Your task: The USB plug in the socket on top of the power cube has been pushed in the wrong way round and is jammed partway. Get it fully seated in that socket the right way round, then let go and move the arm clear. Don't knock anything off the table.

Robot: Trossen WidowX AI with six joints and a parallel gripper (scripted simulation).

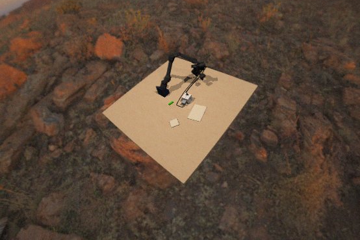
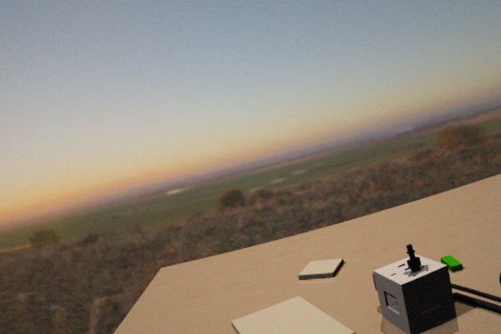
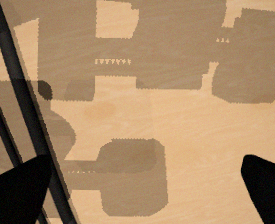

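The black USB plug lies 2 cm ahead of my gripper tip, 30 cm to the right of it and 2 cm above it. The rest, counted from my gripper tip: white plate (20 cm ahead, 41 cm to the right, 7 cm below); then USB socket (2 cm ahead, 30 cm to the right); then green block (13 cm behind, 42 cm to the right, 6 cm below).
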